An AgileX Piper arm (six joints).
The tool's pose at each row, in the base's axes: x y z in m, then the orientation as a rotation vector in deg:
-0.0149, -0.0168, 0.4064, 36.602, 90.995, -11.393
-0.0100, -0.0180, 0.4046, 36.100, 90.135, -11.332
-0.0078, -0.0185, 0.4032, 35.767, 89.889, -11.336
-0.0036, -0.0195, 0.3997, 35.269, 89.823, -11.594
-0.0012, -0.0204, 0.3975, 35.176, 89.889, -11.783
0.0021, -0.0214, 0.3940, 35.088, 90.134, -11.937
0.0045, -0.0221, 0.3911, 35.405, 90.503, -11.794
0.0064, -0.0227, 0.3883, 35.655, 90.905, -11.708
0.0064, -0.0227, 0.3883, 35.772, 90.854, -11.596
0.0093, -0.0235, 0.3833, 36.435, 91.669, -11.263
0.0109, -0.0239, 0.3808, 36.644, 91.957, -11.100
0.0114, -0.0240, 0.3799, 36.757, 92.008, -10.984
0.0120, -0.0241, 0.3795, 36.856, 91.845, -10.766
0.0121, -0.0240, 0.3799, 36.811, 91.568, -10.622
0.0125, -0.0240, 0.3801, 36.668, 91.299, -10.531
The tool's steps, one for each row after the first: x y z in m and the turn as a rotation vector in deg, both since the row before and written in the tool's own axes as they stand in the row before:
0.0014, 0.0011, 0.0051, -0.415, -0.904, -0.013
0.0013, 0.0003, 0.0023, -0.226, -0.304, -0.129
0.0032, 0.0004, 0.0045, -0.160, -0.222, -0.430
0.0019, -0.0001, 0.0028, 0.064, 0.005, -0.186
0.0032, 0.0000, 0.0037, 0.055, 0.181, -0.213
0.0027, -0.0001, 0.0027, 0.133, 0.444, 0.167
0.0026, -0.0002, 0.0023, 0.128, 0.449, 0.084
0.0000, 0.0000, 0.0000, 0.000, 0.000, 0.150
0.0046, -0.0004, 0.0035, 0.260, 0.977, 0.354
0.0023, -0.0001, 0.0019, 0.048, 0.349, 0.135
0.0008, 0.0000, 0.0006, 0.000, 0.096, 0.120
0.0003, 0.0001, 0.0006, -0.089, -0.086, 0.232
-0.0004, 0.0002, 0.0000, -0.141, -0.239, 0.136
-0.0002, 0.0003, 0.0003, -0.168, -0.264, 0.045

